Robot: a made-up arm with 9 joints. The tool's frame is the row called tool.
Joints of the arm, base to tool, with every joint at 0 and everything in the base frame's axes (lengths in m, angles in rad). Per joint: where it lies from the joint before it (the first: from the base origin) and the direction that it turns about. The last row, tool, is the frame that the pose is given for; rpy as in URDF.
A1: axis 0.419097 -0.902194 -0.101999 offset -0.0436 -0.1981 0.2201
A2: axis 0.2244 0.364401 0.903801 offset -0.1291 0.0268 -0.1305
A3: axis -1 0 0 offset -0.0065 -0.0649 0.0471
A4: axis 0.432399 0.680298 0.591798 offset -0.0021 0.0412 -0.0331
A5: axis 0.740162 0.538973 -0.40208 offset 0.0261 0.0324 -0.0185
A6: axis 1 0 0 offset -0.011 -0.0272 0.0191
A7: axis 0 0 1 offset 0.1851 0.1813 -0.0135
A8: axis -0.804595 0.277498 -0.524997 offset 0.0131 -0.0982 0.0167
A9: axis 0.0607 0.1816 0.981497 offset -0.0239 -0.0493 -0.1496
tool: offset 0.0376 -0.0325 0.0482 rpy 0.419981 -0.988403 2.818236
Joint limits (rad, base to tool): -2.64..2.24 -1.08..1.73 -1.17..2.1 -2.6..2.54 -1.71..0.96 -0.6..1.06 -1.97..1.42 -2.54..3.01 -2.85..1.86
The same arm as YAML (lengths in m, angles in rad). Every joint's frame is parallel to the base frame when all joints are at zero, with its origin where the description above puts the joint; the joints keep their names.
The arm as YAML. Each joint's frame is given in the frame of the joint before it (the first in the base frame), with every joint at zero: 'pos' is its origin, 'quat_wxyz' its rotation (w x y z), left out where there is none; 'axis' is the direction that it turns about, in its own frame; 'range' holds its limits. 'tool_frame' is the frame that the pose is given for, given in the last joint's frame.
length_unit: m
angle_unit: rad
joints:
  - joint: A1
    pos: [-0.0436, -0.1981, 0.2201]
    axis: [0.419097, -0.902194, -0.101999]
    range: [-2.64, 2.24]
  - joint: A2
    pos: [-0.1291, 0.0268, -0.1305]
    axis: [0.2244, 0.364401, 0.903801]
    range: [-1.08, 1.73]
  - joint: A3
    pos: [-0.0065, -0.0649, 0.0471]
    axis: "-x"
    range: [-1.17, 2.1]
  - joint: A4
    pos: [-0.0021, 0.0412, -0.0331]
    axis: [0.432399, 0.680298, 0.591798]
    range: [-2.6, 2.54]
  - joint: A5
    pos: [0.0261, 0.0324, -0.0185]
    axis: [0.740162, 0.538973, -0.40208]
    range: [-1.71, 0.96]
  - joint: A6
    pos: [-0.011, -0.0272, 0.0191]
    axis: "+x"
    range: [-0.6, 1.06]
  - joint: A7
    pos: [0.1851, 0.1813, -0.0135]
    axis: "+z"
    range: [-1.97, 1.42]
  - joint: A8
    pos: [0.0131, -0.0982, 0.0167]
    axis: [-0.804595, 0.277498, -0.524997]
    range: [-2.54, 3.01]
  - joint: A9
    pos: [-0.0239, -0.0493, -0.1496]
    axis: [0.0607, 0.1816, 0.981497]
    range: [-2.85, 1.86]
tool_frame:
  pos: [0.0376, -0.0325, 0.0482]
  quat_wxyz: [0.041016, 0.487399, 0.106438, 0.865696]

